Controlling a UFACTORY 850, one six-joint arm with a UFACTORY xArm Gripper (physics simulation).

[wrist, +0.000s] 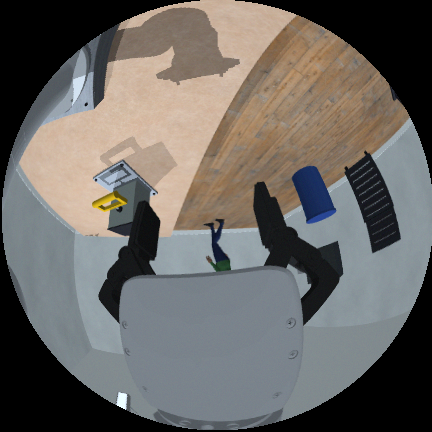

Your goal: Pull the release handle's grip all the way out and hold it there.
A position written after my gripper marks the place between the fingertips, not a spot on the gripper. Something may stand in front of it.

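My gripper (200,201) in sight. Metal plate (120,173) in sight too.
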